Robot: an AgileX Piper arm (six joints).
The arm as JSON. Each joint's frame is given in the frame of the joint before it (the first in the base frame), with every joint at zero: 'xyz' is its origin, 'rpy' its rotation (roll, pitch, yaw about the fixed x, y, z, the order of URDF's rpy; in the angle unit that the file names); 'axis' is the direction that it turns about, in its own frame. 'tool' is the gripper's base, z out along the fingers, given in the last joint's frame.
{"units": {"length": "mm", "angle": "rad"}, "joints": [
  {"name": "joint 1", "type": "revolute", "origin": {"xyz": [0.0, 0.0, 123.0], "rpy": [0.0, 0.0, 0.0]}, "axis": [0.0, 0.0, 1.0]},
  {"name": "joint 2", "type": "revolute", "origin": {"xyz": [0.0, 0.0, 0.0], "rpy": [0.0, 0.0, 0.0]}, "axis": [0.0, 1.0, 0.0]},
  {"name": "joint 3", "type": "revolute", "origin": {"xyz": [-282.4, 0.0, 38.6], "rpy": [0.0, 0.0, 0.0]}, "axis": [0.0, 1.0, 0.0]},
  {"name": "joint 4", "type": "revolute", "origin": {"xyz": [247.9, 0.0, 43.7], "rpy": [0.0, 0.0, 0.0]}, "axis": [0.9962, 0.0, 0.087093]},
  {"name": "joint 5", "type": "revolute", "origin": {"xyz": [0.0, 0.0, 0.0], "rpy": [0.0, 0.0, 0.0]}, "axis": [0.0, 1.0, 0.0]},
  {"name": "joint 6", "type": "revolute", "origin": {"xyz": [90.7, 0.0, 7.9], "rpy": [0.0, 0.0, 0.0]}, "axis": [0.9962, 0.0, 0.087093]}
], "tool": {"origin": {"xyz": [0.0, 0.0, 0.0], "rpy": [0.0, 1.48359, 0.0]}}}
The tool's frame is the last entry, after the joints.
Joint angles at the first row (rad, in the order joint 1, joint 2, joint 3, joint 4, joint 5, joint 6):
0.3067, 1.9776, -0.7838, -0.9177, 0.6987, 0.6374
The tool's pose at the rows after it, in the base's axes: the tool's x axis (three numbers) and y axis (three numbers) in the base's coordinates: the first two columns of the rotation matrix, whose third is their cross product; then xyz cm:
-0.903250 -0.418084 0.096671 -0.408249 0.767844 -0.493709 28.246 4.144 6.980
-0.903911 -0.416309 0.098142 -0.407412 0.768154 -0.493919 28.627 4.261 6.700
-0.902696 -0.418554 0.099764 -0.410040 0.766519 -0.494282 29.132 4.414 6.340
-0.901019 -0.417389 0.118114 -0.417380 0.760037 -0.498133 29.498 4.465 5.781
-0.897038 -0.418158 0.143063 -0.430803 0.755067 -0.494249 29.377 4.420 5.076
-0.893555 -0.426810 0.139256 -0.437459 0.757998 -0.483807 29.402 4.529 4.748
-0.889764 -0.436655 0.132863 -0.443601 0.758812 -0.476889 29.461 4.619 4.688
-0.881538 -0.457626 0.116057 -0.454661 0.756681 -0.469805 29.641 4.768 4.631
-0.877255 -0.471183 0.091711 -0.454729 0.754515 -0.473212 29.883 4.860 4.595
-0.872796 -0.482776 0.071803 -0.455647 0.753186 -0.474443 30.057 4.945 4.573
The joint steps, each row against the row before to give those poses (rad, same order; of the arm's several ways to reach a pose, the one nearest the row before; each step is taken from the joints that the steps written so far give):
0.0000, 0.0235, -0.0184, 0.0207, 0.0000, -0.0191
0.0000, 0.0179, -0.0175, 0.0015, 0.0017, 0.0000
0.0000, 0.0226, -0.0223, -0.0011, 0.0004, -0.0021
0.0000, 0.0295, -0.0210, -0.0005, 0.0111, -0.0042
0.0000, 0.0248, -0.0017, 0.0000, 0.0012, -0.0029
0.0000, 0.0090, 0.0000, -0.0011, -0.0185, -0.0007
0.0000, 0.0005, 0.0000, -0.0011, -0.0132, -0.0050
0.0000, 0.0000, 0.0000, -0.0148, -0.0247, 0.0000
0.0000, 0.0009, 0.0000, -0.0334, -0.0212, 0.0264
0.0000, 0.0000, 0.0009, -0.0270, -0.0184, 0.0210

